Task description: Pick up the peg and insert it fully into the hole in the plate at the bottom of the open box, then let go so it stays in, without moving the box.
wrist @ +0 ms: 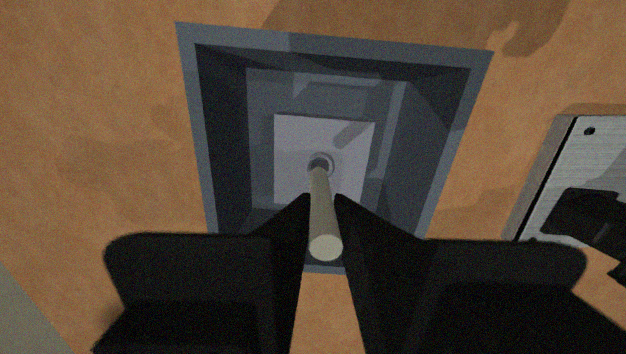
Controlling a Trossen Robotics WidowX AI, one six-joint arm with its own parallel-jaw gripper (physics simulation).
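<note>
The pale round peg is held between the two black fingers of my gripper, its near end toward the camera and its far end pointing down into the open box. The blue-grey open box lies below, with a light square plate on its bottom. The hole with its round rim shows near the plate's middle. The peg's far end overlaps the lower edge of the hole in this view; whether it touches or has entered cannot be told. The fingers cover the box's near corners.
A metal plate-like base with black parts on it stands at the right, beside the box. The wood-coloured table top surrounds the box. A grey-green surface shows at the lower left corner. Shadows fall on the table behind the box.
</note>
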